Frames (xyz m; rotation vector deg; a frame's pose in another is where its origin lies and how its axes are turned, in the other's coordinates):
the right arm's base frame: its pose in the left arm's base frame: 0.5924 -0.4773 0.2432 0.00 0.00 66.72
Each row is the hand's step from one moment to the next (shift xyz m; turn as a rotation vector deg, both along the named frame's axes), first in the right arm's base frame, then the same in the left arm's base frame.
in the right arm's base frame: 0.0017 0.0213 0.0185 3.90 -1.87 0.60
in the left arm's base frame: -0.0189 0.0100 0.0185 3.26 2.84 0.60
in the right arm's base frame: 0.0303 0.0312 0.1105 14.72 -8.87 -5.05
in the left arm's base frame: -0.0167 0.0402 0.1105 13.97 10.02 -5.05
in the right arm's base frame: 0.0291 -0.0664 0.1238 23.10 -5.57 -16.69
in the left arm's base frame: 0.0725 0.0005 0.1238 14.25 19.02 -16.69
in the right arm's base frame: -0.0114 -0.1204 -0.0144 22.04 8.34 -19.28
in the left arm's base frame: 0.1061 -0.0581 -0.0144 1.05 23.54 -19.28
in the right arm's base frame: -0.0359 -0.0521 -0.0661 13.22 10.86 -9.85
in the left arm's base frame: 0.0337 -0.0536 -0.0661 -4.75 16.44 -9.85
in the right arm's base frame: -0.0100 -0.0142 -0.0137 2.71 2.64 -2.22
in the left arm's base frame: 0.0091 -0.0148 -0.0137 -1.35 3.53 -2.22
